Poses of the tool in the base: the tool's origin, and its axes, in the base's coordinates. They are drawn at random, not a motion.
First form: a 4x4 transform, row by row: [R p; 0 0 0 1], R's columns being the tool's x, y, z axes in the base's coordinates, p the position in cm. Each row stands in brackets.
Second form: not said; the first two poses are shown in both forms.
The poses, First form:
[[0.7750, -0.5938, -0.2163, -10.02], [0.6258, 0.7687, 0.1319, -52.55], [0.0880, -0.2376, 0.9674, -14.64], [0, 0, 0, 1]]
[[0.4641, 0.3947, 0.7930, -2.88], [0.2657, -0.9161, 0.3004, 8.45], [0.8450, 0.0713, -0.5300, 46.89], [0, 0, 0, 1]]
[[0.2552, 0.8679, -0.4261, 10.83], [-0.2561, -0.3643, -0.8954, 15.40], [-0.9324, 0.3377, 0.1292, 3.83], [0, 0, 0, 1]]
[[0.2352, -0.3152, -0.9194, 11.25], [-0.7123, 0.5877, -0.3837, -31.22], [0.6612, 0.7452, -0.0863, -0.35], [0, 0, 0, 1]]
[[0.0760, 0.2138, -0.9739, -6.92], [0.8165, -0.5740, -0.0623, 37.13], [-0.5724, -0.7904, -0.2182, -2.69], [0, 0, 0, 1]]
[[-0.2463, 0.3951, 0.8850, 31.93], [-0.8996, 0.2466, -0.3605, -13.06], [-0.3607, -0.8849, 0.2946, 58.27], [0, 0, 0, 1]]
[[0.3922, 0.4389, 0.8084, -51.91], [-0.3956, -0.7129, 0.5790, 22.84], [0.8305, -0.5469, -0.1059, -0.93], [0, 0, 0, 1]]
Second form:
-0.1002, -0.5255, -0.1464, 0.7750, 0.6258, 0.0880, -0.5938, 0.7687, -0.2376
-0.0288, 0.0845, 0.4689, 0.4641, 0.2657, 0.8450, 0.3947, -0.9161, 0.0713
0.1083, 0.1540, 0.0383, 0.2552, -0.2561, -0.9324, 0.8679, -0.3643, 0.3377
0.1125, -0.3122, -0.0035, 0.2352, -0.7123, 0.6612, -0.3152, 0.5877, 0.7452
-0.0692, 0.3713, -0.0269, 0.0760, 0.8165, -0.5724, 0.2138, -0.5740, -0.7904
0.3193, -0.1306, 0.5827, -0.2463, -0.8996, -0.3607, 0.3951, 0.2466, -0.8849
-0.5191, 0.2284, -0.0093, 0.3922, -0.3956, 0.8305, 0.4389, -0.7129, -0.5469

